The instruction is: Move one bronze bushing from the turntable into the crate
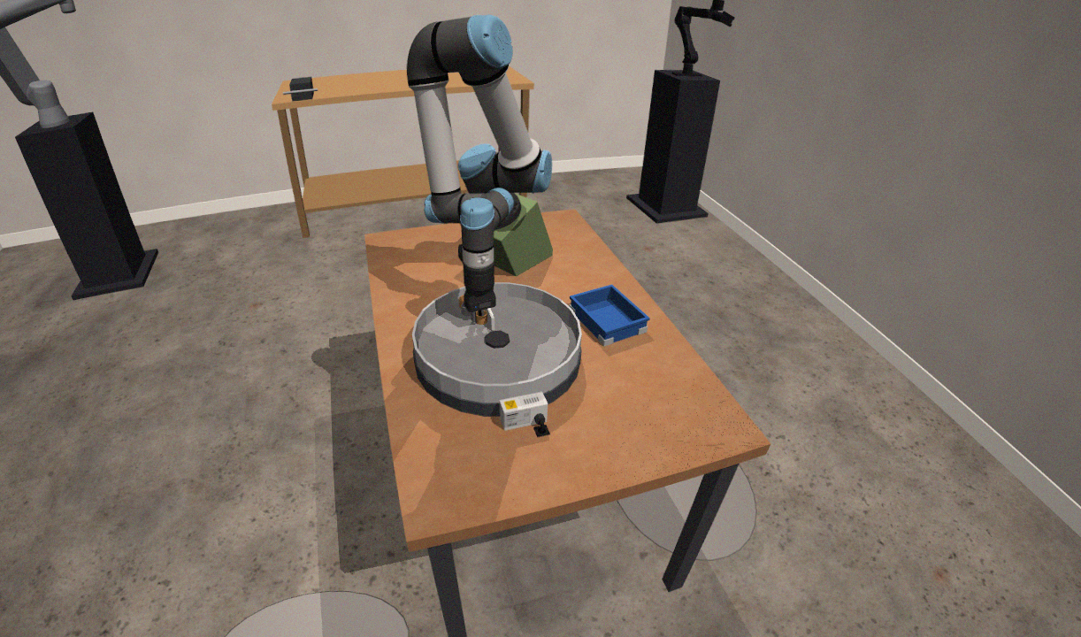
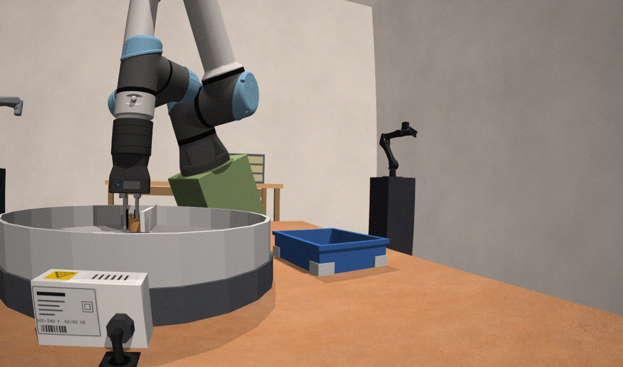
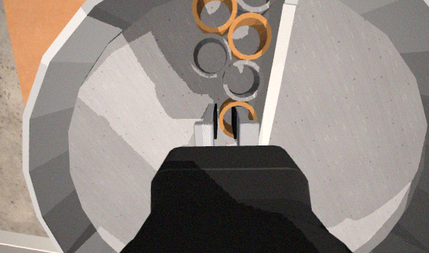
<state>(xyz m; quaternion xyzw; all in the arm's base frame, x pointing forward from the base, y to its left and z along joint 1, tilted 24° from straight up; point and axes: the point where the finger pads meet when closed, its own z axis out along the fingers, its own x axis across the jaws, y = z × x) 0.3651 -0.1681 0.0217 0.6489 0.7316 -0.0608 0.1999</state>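
The grey turntable lies 9 cm ahead of my hand, 3 cm to the left of it and 2 cm below it. Round my hand: blue crate (37 cm to the left, 5 cm below, 4 cm ahead).
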